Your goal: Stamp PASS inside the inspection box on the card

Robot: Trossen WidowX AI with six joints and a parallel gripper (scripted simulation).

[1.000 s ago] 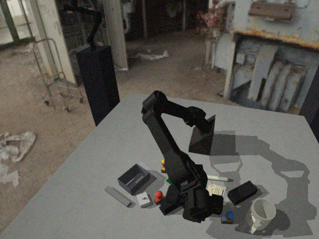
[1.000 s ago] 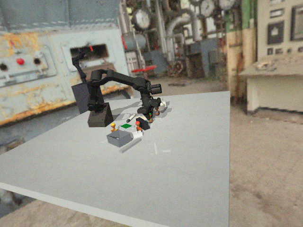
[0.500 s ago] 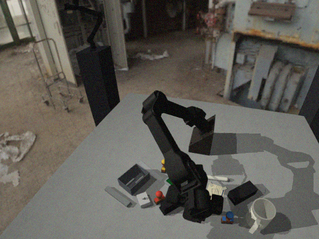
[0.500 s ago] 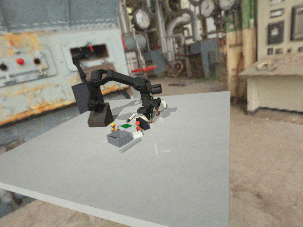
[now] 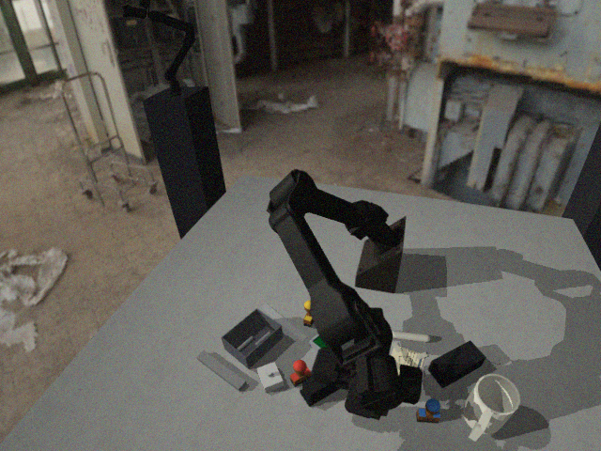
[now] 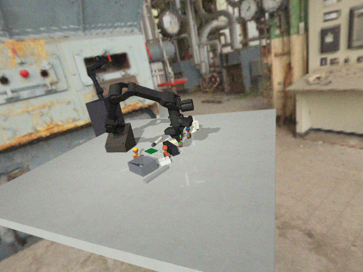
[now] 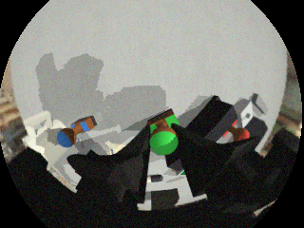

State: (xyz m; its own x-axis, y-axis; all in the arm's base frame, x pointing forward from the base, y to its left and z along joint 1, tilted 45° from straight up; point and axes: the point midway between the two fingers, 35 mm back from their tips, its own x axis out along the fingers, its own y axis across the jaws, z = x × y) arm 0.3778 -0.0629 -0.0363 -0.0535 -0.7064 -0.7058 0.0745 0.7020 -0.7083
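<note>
My gripper tip is 14 cm past the green ink pad, 8 cm to the left of it and 2 cm above it. Round my gripper tip: green-knobbed stamp 1 cm below; long black block 6 cm to the right, 3 cm behind, 1 cm below; cream card 10 cm behind, 8 cm to the left, 3 cm below.
</note>
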